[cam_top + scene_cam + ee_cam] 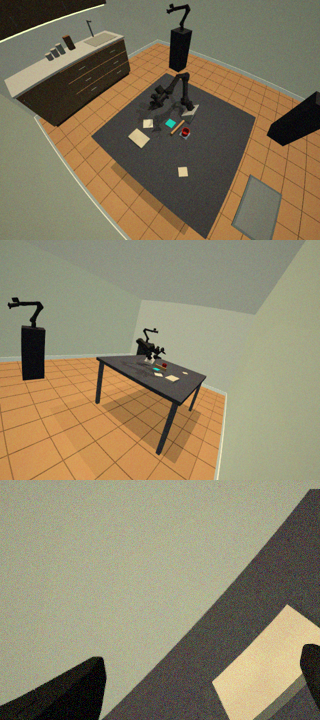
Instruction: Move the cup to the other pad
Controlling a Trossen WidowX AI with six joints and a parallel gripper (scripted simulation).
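Right now my gripper tip is 31 cm to the right of the red cup, 21 cm above it and 15 cm past it. Round my gripper tip: wooden bar (24 cm below, 22 cm to the left, 15 cm behind); blue marble (30 cm to the left, 23 cm below, 14 cm behind); teal pad (26 cm below, 15 cm behind, 13 cm to the left).
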